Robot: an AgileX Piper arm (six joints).
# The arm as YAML. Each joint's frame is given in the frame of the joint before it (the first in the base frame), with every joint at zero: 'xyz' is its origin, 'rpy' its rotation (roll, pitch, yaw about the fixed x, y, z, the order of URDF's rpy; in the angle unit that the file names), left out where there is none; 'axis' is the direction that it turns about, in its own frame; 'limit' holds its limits. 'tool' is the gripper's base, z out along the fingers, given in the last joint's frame.
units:
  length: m
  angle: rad
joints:
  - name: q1
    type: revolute
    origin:
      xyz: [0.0, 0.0, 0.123]
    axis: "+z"
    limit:
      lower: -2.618
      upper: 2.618
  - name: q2
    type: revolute
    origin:
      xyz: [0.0, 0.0, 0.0]
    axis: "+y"
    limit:
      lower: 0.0
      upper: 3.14
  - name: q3
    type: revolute
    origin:
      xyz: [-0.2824, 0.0, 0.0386]
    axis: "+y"
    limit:
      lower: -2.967
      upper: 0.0
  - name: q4
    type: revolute
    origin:
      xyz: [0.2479, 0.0, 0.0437]
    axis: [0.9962, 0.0, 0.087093]
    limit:
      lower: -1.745
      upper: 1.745
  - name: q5
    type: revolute
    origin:
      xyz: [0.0, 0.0, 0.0]
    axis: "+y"
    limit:
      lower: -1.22
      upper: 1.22
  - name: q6
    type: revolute
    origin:
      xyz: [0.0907, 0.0, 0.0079]
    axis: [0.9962, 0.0, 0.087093]
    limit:
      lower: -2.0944
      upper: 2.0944
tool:
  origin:
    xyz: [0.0, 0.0, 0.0]
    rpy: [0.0, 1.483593, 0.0]
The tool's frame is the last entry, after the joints.
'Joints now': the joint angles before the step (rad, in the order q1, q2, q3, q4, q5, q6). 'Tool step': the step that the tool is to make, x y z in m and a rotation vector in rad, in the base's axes. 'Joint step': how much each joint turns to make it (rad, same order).
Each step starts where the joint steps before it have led.
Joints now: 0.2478 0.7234 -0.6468 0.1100 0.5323 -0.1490
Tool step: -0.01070 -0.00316 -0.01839 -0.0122 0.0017 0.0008
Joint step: 0.0003 -0.0548 0.0845 -0.0059 -0.0248 -0.0063
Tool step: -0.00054 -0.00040 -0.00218 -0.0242 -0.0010 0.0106
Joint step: -0.0001 -0.0021 0.0071 -0.0058 0.0009 -0.0208
